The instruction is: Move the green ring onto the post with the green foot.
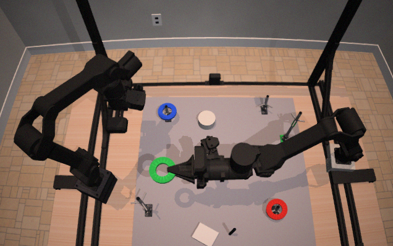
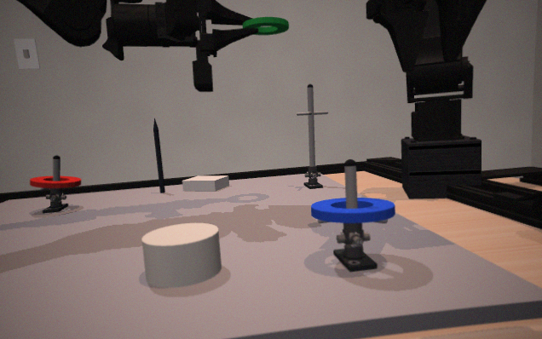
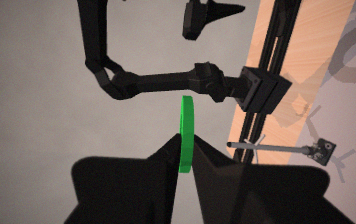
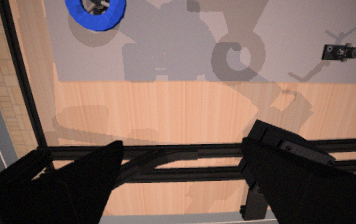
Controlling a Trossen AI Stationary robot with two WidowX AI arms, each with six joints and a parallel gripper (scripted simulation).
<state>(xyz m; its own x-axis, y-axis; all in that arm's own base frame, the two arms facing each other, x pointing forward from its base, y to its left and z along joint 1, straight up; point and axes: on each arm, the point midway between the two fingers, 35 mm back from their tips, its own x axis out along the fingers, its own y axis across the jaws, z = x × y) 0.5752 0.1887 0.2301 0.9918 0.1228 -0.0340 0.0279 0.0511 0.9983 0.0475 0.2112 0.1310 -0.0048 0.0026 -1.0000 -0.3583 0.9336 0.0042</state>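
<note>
Now: right hand 220 mm short of the green ring, 120 mm to the right of it and 60 mm below it. From my right hand the other things lie so: blue ring 90 mm behind, 130 mm to the left, 160 mm below; then white block 370 mm ahead, 220 mm to the left, 200 mm below; then black rod 380 mm ahead, 310 mm to the left, 110 mm below.
</note>
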